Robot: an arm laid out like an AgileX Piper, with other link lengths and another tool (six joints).
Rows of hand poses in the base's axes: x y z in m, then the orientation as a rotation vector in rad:
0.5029, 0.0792, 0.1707, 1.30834, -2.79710, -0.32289
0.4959, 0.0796, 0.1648, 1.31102, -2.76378, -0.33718
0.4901, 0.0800, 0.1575, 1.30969, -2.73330, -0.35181
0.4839, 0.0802, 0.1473, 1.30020, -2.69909, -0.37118
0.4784, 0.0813, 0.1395, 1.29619, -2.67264, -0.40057
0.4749, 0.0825, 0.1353, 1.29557, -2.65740, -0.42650
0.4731, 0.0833, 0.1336, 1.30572, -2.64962, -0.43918
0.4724, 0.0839, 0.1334, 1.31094, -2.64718, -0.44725
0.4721, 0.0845, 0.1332, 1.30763, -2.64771, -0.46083
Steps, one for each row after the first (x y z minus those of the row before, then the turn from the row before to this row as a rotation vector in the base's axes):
-0.0070, 0.0004, -0.0059, -0.00073, 0.02844, 0.01332
-0.0058, 0.0004, -0.0073, -0.00020, 0.02790, 0.01023
-0.0062, 0.0002, -0.0102, 0.00030, 0.03539, 0.00713
-0.0055, 0.0011, -0.0078, 0.01054, 0.02832, 0.00653
-0.0035, 0.0012, -0.0042, 0.01250, 0.01696, 0.00408
-0.0018, 0.0008, -0.0017, 0.00850, 0.00365, 0.00769
-0.0007, 0.0006, -0.0002, 0.00582, 0.00085, 0.00319
-0.0003, 0.0006, -0.0002, 0.00823, 0.00336, -0.00296

